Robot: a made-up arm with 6 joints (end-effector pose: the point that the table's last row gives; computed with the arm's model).
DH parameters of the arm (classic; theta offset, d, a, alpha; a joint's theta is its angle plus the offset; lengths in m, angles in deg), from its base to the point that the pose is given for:
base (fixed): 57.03 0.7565 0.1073 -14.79
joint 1: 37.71 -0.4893 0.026 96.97
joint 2: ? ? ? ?
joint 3: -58.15 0 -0.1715 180
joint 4: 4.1 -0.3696 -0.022 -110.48
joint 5: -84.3 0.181 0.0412 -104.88
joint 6: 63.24 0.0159 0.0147 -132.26
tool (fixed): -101.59 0.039 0 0
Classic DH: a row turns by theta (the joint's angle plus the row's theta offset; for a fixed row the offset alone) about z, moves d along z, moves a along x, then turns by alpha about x.
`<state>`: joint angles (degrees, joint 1 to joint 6).
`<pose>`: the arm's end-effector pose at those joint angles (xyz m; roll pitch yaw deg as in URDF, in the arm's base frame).
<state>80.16 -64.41 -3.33 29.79 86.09 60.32</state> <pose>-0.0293 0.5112 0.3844 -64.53 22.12 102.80</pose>
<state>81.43 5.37 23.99 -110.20 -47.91 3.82</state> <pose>0.2385 0.3991 0.1763 85.98 -41.00 155.51</pose>
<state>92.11 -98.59 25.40 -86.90 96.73 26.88</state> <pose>0.1025 0.4166 0.2475 8.09 -41.37 112.77</pose>
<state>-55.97 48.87 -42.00 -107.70 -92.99 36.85</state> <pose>0.4431 -0.2923 0.2905 76.99 6.42 82.60</pose>
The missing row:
joint 2: -34.84 -0.0218 -0.0263 6.59
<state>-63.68 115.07 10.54 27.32 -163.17 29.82</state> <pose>0.3583 -0.3993 0.0434 108.37 29.02 155.63</pose>
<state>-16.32 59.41 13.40 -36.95 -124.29 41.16</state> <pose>0.5577 -0.2029 0.1865 99.44 28.68 157.58</pose>
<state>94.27 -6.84 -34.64 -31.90 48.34 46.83</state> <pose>0.1421 0.4660 0.3417 -2.32 25.87 97.88</pose>
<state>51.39 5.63 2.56 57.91 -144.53 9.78</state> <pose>0.4635 0.3966 0.5162 -108.18 -21.74 -131.52</pose>
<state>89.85 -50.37 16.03 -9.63 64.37 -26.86</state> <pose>0.1473 0.4430 0.4141 -53.06 28.22 149.27</pose>
